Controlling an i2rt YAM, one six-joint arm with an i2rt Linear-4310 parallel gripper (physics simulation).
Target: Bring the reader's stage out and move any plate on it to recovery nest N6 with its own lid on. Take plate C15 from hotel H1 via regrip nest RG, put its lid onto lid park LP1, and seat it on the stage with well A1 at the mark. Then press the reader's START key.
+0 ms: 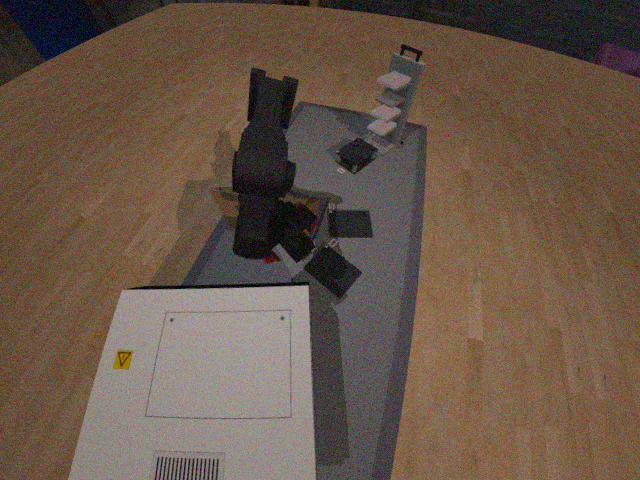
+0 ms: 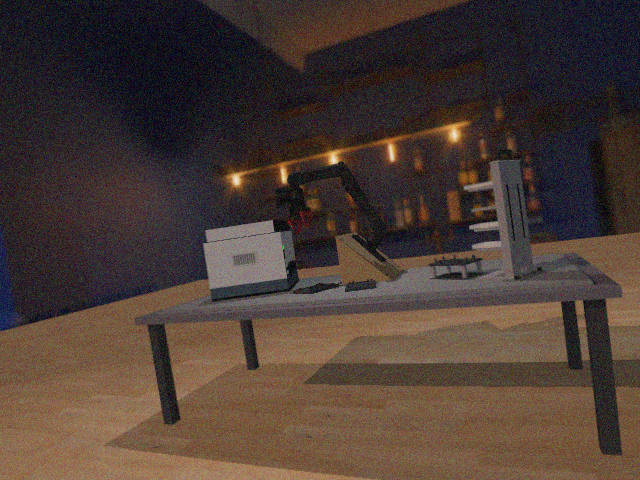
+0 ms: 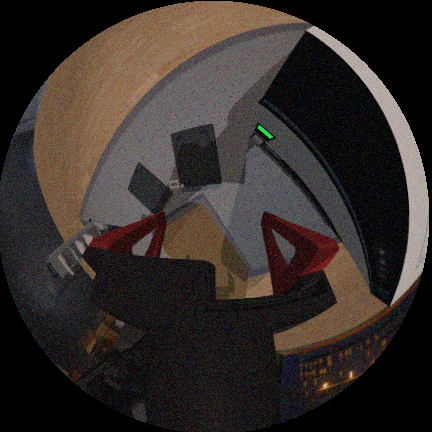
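Pixels of known places: gripper, between the fingertips: [image 2: 302, 231] [image 3: 213, 216]; arm's base, origin of its link: [image 2: 368, 248].
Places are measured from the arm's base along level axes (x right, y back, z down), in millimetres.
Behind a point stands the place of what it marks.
Observation:
My gripper [image 1: 290, 240] {y -255, x 195, z -129 mm} [image 2: 299, 222] {y -255, x 195, z -129 mm} [image 3: 213, 216] {y -255, x 195, z -129 mm} is open and empty, its red fingers wide apart, in the air near the reader's dark front. The white reader [image 1: 217, 361] {y -258, x 473, z -200 mm} [image 2: 245, 263] {y -409, x 427, z -24 mm} [image 3: 345, 125] shows no stage standing out. Hotel H1 [image 1: 406, 103] {y -368, x -660, z -100 mm} [image 2: 511, 222] {y -359, x -694, z -58 mm} [image 3: 61, 264] holds several pale plates; which is C15 cannot be told. The black raised regrip nest [image 1: 356, 153] {y -231, x -435, z 69 mm} [image 2: 455, 262] {y -275, x -473, z 69 mm} stands before it. A larger dark nest [image 1: 333, 271] {y -344, x 120, z 117 mm} [image 2: 316, 288] {y -372, x 92, z 117 mm} [image 3: 197, 155] {y -337, x 124, z 117 mm} and a smaller dark pad [image 1: 351, 223] {y -333, x -94, z 119 mm} [image 2: 360, 285] {y -355, x -106, z 119 mm} [image 3: 149, 187] {y -330, x -75, z 119 mm} lie between; their labels are unreadable. The START key cannot be made out.
The arm's wooden wedge base [image 1: 224, 203] {y 67, x 101, z -22 mm} [image 2: 359, 258] {y -191, x -39, z 25 mm} [image 3: 192, 235] {y -173, x 63, z 8 mm} stands beside the dark nests. A green light [image 2: 283, 248] {y -314, x 273, z -66 mm} [image 3: 265, 131] {y -310, x 274, z -77 mm} glows on the reader's front. The grey table [image 1: 377, 330] {y -545, x 245, z 128 mm} [image 2: 403, 299] {y -557, x -356, z 141 mm} [image 3: 145, 120] {y -533, x 22, z 128 mm} carries the equipment.

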